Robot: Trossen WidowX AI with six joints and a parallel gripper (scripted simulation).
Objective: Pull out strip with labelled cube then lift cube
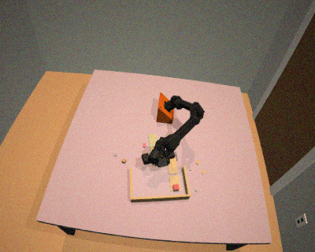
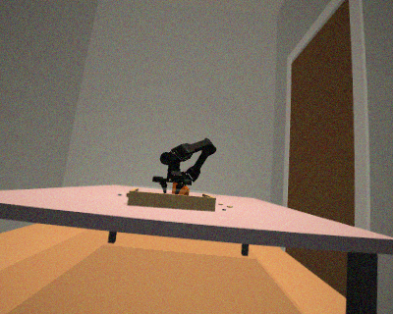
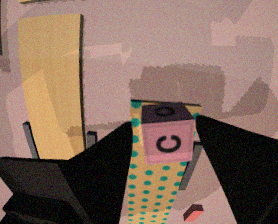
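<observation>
The plain yellow strip lies 9 cm to the left of my gripper tip, 1 cm below it and 1 cm behind it. From my gripper tip the other things lie so: pink labelled cube 1 cm above.
</observation>
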